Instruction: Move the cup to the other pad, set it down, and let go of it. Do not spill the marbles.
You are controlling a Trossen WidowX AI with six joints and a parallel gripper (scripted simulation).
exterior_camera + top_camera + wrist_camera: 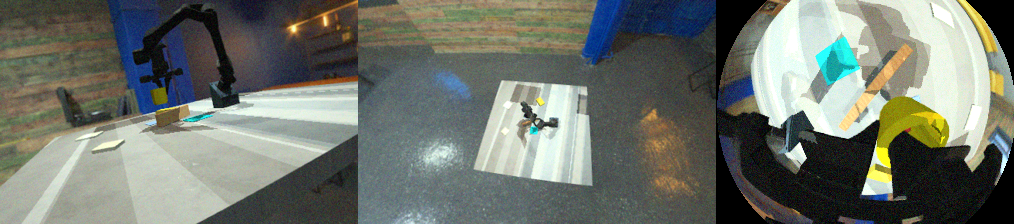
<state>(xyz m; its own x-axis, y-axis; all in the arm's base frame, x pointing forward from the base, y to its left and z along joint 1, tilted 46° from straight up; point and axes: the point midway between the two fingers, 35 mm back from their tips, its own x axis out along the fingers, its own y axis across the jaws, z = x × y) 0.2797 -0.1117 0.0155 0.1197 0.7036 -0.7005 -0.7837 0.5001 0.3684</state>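
The tan wooden block is 10 cm below my gripper tip and 3 cm to the left of it. From my gripper tip the other things lie so: yellow cup 2 cm to the right, 2 cm ahead; then light blue pad 12 cm below, 7 cm to the right, 4 cm ahead.
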